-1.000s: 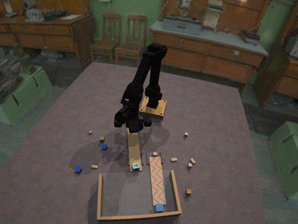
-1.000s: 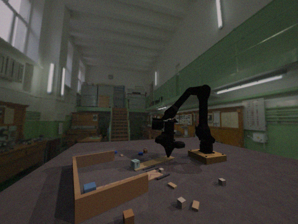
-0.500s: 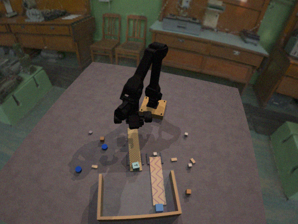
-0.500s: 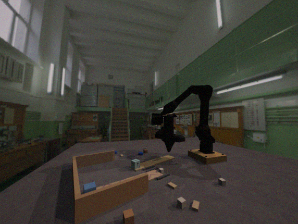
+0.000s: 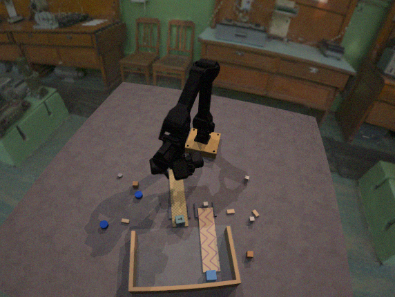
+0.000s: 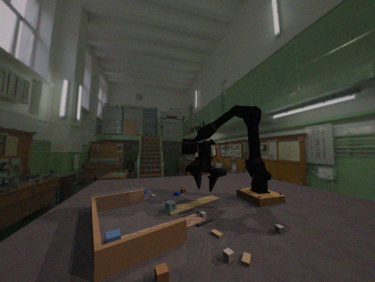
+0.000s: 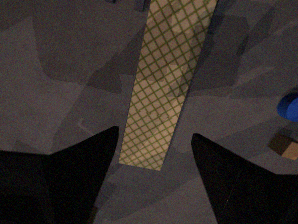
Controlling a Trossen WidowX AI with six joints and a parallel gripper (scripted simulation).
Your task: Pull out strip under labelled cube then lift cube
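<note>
The cross-hatched tan strip lies 50 mm ahead of my gripper tip, 20 mm to the left of it and 50 mm below it. Round my gripper tip: labelled cube 160 mm ahead, 70 mm to the left, 30 mm below.
</note>
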